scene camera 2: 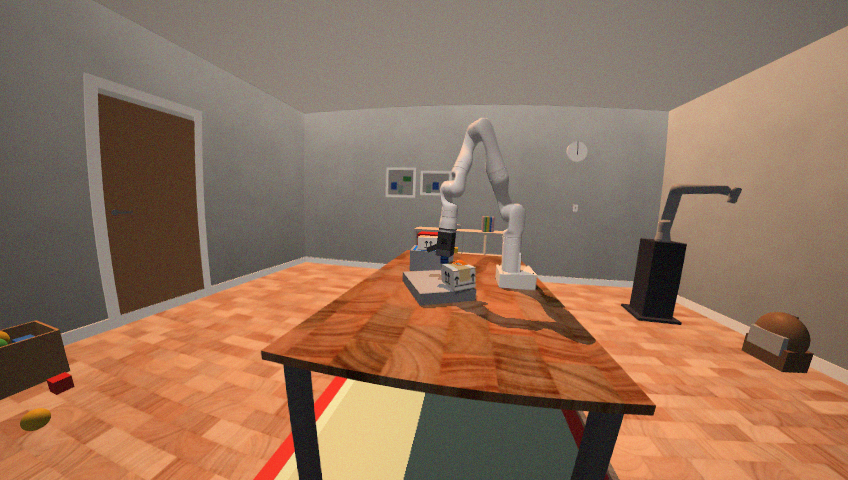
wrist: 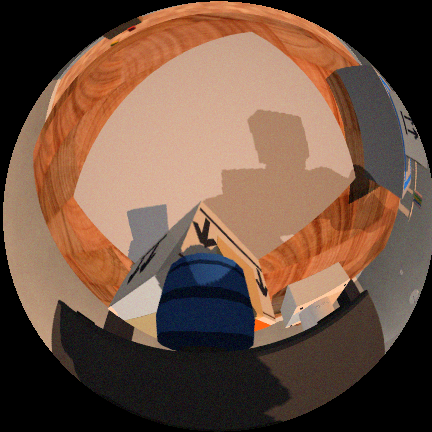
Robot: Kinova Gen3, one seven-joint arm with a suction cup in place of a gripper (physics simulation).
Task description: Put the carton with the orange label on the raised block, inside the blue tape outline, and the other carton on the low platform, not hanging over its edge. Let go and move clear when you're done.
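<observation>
The carton with the orange label (scene camera 2: 462, 279) (wrist: 239, 260) stands upright at the right front of the low platform (scene camera 2: 423, 288) (wrist: 180, 125). Some orange shows on its top, beside my cup in the wrist view. The carton hides that platform corner, so I cannot tell if it overhangs. My suction gripper's blue cup (scene camera 2: 444, 260) (wrist: 205, 300) is down at this carton's top, apparently touching; whether suction holds it I cannot tell. The other carton (scene camera 2: 426, 243) (wrist: 414, 129) stands on the raised block (scene camera 2: 421, 259) (wrist: 377, 120). Parts of the blue tape show at the block's edge.
The raised block stands behind the low platform on the wooden table (scene camera 2: 428, 344). The robot's white base (scene camera 2: 515, 277) (wrist: 320, 292) is to the right. My arm's shadow falls across the platform. A second arm on a black pedestal (scene camera 2: 657, 279) stands right of the table.
</observation>
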